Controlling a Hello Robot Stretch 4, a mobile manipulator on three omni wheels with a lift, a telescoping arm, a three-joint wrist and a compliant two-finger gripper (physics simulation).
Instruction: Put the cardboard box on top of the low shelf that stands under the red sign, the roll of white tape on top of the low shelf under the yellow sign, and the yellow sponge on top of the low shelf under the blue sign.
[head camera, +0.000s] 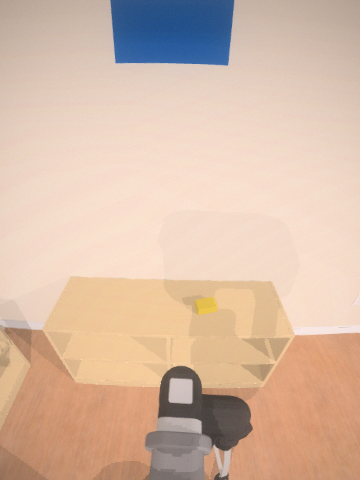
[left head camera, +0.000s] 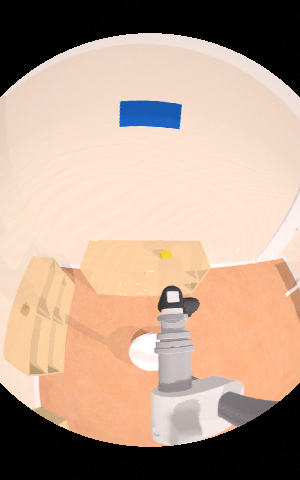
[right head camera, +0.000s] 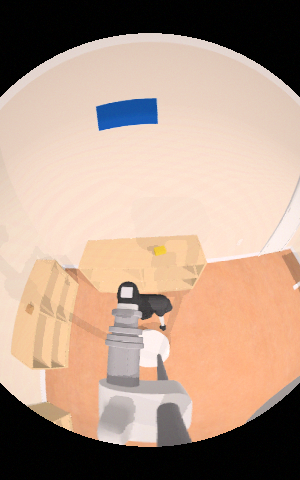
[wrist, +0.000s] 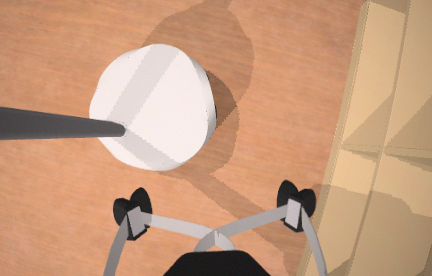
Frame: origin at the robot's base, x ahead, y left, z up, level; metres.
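Seen in the pictures: gripper, between the fingertips: (right head camera: 158, 316) (wrist: 214, 201); robot's base, origin of its link: (left head camera: 149, 350) (right head camera: 148, 347) (wrist: 161, 111).
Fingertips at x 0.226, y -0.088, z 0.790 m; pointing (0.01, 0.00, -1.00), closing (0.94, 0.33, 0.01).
Note:
Offsets run from my fingertips to a thing's top centre. Level surfaces: height alone.
The yellow sponge @(dx +0.625, dy -0.027, dz -0.162 m) (head camera: 206, 305) (left head camera: 166, 254) (right head camera: 160, 250) lies on top of the low shelf @(dz -0.207 m) (head camera: 120, 305) (left head camera: 120, 255) (right head camera: 115, 252) under the blue sign @(dx +0.845, dy +0.170, dz +1.034 m) (head camera: 172, 32) (left head camera: 150, 114) (right head camera: 127, 114), right of its middle. My gripper (wrist: 214, 201) is open and empty, pointing down over the floor in front of that shelf, whose edge shows at the right of the wrist view (wrist: 345, 125). A small brown box @(dx -0.119, dy +1.198, dz -0.157 m) (left head camera: 25, 309) (right head camera: 30, 308) sits on the shelf at the left (left head camera: 20, 345) (right head camera: 25, 335); the red and yellow signs and the white tape do not show.
My white round base (left head camera: 144, 352) (right head camera: 156, 348) (wrist: 160, 105) stands on the wooden floor in front of the shelf. The corner of another shelf (left head camera: 52, 416) (right head camera: 55, 414) shows at the lower left. The wall stands right behind the blue-sign shelf.

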